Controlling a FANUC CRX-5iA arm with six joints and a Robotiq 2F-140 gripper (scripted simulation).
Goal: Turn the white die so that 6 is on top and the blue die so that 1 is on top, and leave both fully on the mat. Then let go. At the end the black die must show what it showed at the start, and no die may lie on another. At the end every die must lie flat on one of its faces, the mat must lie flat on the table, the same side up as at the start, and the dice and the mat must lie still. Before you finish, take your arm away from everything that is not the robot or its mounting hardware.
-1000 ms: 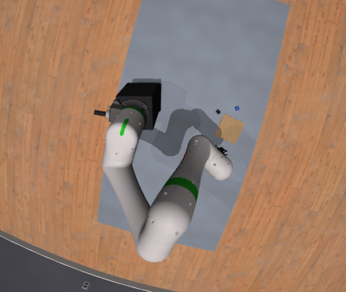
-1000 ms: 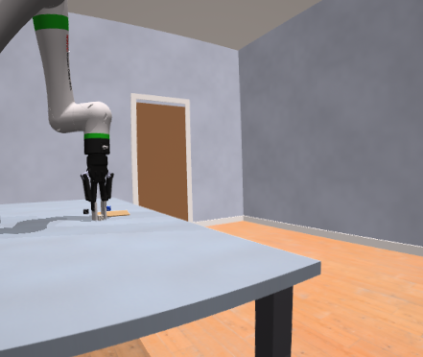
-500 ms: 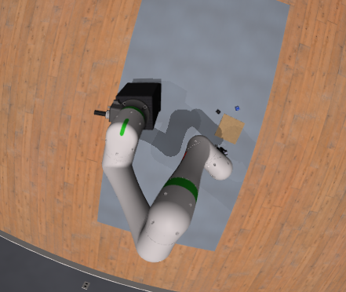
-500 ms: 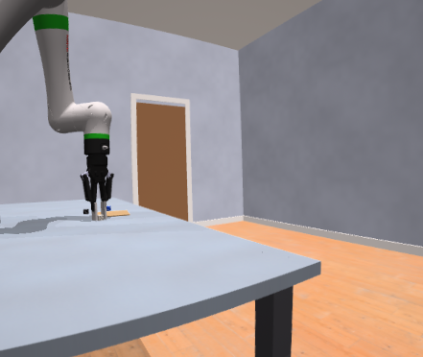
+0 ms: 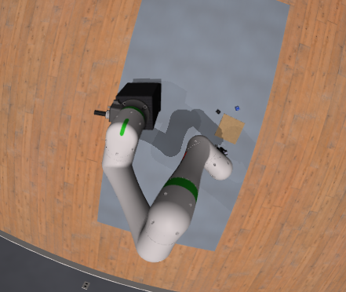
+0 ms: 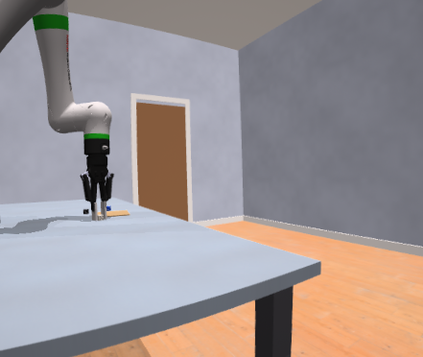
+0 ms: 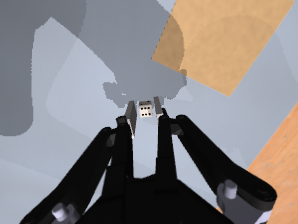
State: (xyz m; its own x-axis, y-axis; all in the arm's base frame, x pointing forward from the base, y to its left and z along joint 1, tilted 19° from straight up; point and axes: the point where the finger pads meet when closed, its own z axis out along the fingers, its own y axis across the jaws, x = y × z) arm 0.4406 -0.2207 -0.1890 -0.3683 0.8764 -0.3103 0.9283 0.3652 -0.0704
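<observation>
Right now the white die is 20 mm below my hand. From my hand the other things lie so: blue die (260 mm to the left, 90 mm ahead, 20 mm below); black die (210 mm to the left, 20 mm below, 10 mm behind); tan mat (130 mm to the left, 80 mm ahead, 30 mm below).
</observation>
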